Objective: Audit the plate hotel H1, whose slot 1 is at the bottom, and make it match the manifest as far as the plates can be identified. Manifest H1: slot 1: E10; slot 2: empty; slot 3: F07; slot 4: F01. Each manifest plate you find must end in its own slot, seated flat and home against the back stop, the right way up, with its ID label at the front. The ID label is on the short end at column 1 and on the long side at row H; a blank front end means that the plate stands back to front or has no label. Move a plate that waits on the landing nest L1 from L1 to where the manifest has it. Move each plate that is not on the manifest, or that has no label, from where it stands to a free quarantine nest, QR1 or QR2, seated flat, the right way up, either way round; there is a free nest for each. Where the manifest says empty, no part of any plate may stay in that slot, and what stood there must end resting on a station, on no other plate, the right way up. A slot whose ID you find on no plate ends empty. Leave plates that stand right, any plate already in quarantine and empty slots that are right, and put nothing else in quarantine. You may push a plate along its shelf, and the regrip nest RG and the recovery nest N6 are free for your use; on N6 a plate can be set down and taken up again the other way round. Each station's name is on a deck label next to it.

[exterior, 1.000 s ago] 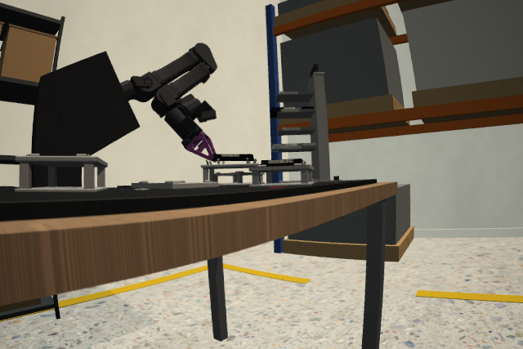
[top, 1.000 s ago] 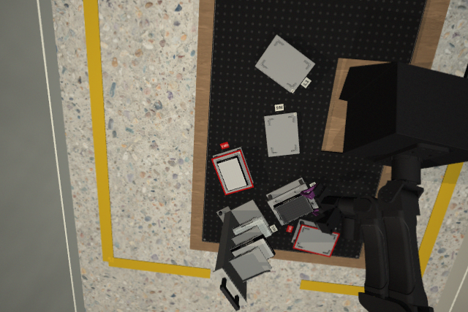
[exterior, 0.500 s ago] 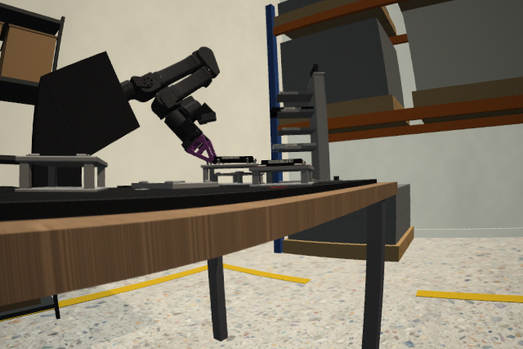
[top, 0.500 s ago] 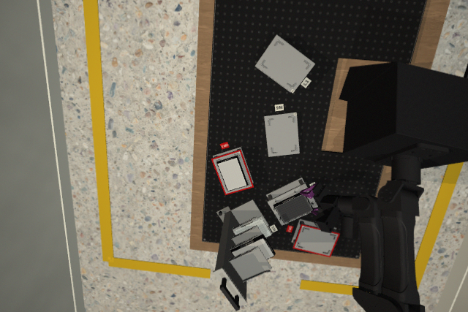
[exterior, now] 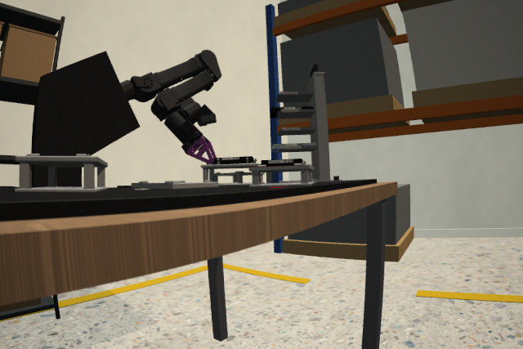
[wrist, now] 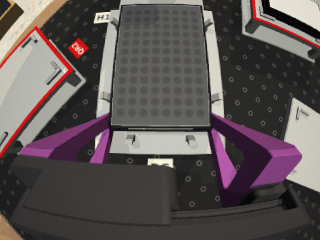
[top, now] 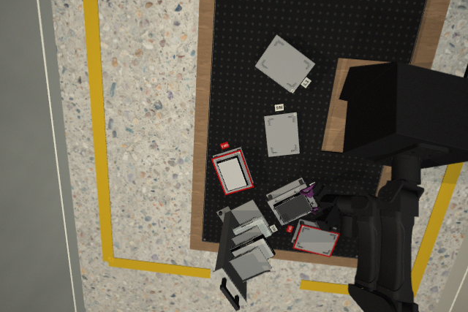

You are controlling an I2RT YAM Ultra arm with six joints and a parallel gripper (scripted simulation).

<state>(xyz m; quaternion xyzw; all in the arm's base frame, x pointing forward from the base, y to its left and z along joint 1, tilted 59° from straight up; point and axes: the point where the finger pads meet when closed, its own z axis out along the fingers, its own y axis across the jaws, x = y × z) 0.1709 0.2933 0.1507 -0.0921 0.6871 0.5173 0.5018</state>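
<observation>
Right now the regrip nest RG is 4 cm to the left of my hand, 4 cm ahead of it and 1 cm below it. Also, from my hand: quarantine nest QR2: 19 cm to the left, 9 cm behind, 3 cm below; H1 deck label: 20 cm to the left, 8 cm ahead, 7 cm below; white well plate: 18 cm ahead, 15 cm to the left, 4 cm above.
</observation>
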